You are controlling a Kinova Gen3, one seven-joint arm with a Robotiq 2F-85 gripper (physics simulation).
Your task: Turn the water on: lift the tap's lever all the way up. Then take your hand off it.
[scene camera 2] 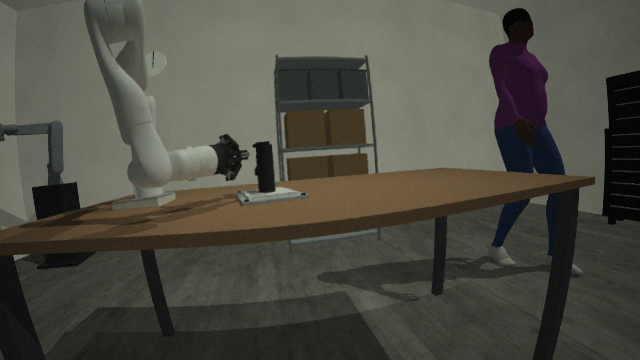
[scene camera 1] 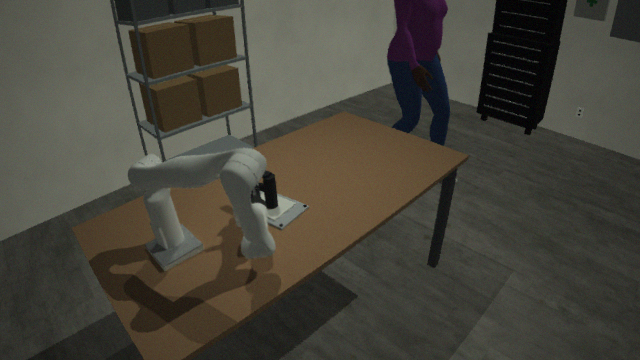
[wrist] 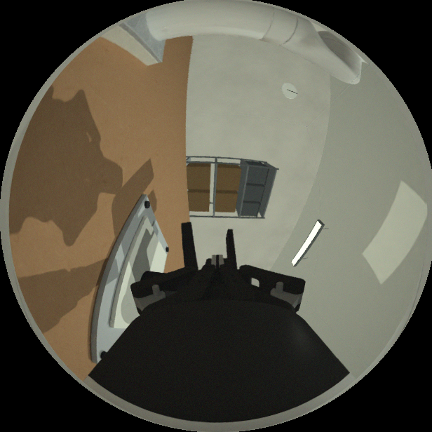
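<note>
The black tap stands upright on a grey and white base plate. In the wrist view its thick spout and its thinner lever stick out as two dark bars with a gap between them. The lever is the upper one; its exact tilt is hard to tell. My gripper is shut and empty. Its tips lie between the two bars in the wrist view, nearer the lever; contact cannot be made out. In scene camera 1 my arm hides the gripper and most of the lever.
The brown table carries the arm's base left of the tap. A shelf rack with boxes stands behind the table. A person in a purple top stands beyond the table's far right end.
</note>
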